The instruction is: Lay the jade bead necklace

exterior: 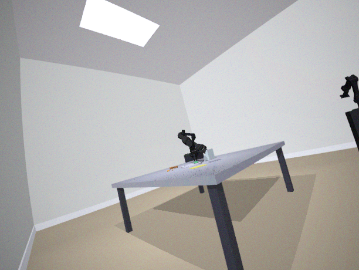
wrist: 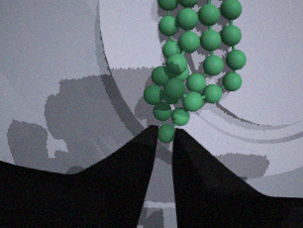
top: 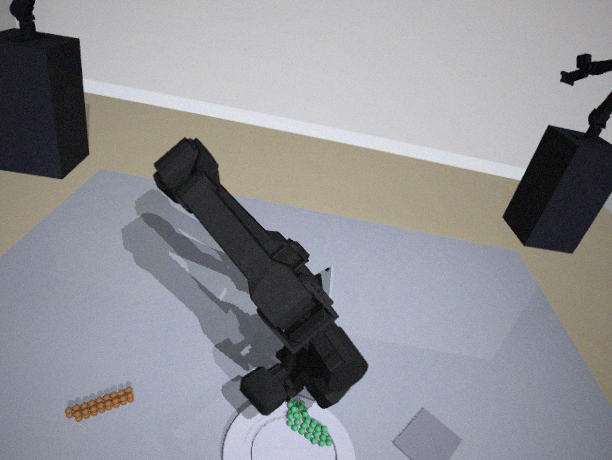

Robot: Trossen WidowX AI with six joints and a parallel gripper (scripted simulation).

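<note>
My gripper tip is now 9 cm short of the round bead board, 1 cm to the right of it and 1 cm above it. Round my gripper tip: yellow strip: 29 cm ahead, 23 cm to the left, 2 cm below; flat grey square: 24 cm to the left, 4 cm ahead, 2 cm below.
</note>
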